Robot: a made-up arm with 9 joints. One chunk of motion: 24 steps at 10 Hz.
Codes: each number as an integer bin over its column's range. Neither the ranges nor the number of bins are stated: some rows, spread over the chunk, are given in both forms.
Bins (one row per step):
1: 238 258 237 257 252 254
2: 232 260 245 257 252 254
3: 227 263 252 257 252 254
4: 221 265 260 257 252 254
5: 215 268 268 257 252 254
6: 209 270 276 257 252 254
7: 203 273 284 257 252 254
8: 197 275 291 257 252 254
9: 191 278 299 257 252 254
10: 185 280 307 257 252 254
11: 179 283 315 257 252 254
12: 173 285 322 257 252 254
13: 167 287 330 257 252 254
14: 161 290 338 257 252 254
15: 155 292 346 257 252 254
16: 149 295 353 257 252 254
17: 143 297 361 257 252 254
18: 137 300 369 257 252 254
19: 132 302 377 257 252 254
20: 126 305 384 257 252 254
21: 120 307 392 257 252 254
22: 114 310 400 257 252 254
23: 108 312 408 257 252 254
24: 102 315 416 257 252 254
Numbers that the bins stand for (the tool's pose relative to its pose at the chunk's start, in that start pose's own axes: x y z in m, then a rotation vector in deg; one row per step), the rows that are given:
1: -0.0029 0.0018 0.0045 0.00 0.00 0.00
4: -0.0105 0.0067 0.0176 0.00 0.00 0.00
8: -0.0213 0.0137 0.0351 0.00 0.00 0.00
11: -0.0294 0.0194 0.0488 0.00 0.00 0.00
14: -0.0375 0.0243 0.0618 0.00 0.00 0.00
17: -0.0456 0.0292 0.0749 0.00 0.00 0.00
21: -0.0560 0.0363 0.0925 0.00 0.00 0.00
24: -0.0641 0.0419 0.1061 0.00 0.00 0.00
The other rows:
2: -0.0056 0.0032 0.0090 0.00 0.00 0.00
3: -0.0078 0.0053 0.0130 0.00 0.00 0.00
5: -0.0132 0.0088 0.0221 0.00 0.00 0.00
6: -0.0159 0.0102 0.0266 0.00 0.00 0.00
7: -0.0186 0.0123 0.0312 0.00 0.00 0.00
9: -0.0240 0.0159 0.0397 0.00 0.00 0.00
10: -0.0267 0.0173 0.0442 0.00 0.00 0.00
12: -0.0321 0.0208 0.0527 0.00 0.00 0.00
13: -0.0348 0.0222 0.0573 0.00 0.00 0.00
15: -0.0402 0.0257 0.0664 0.00 0.00 0.00
16: -0.0429 0.0278 0.0703 0.00 0.00 0.00
18: -0.0483 0.0314 0.0794 0.00 0.00 0.00
19: -0.0506 0.0328 0.0840 0.00 0.00 0.00
20: -0.0533 0.0349 0.0879 0.00 0.00 0.00
22: -0.0587 0.0384 0.0970 0.00 0.00 0.00
23: -0.0614 0.0398 0.1015 0.00 0.00 0.00

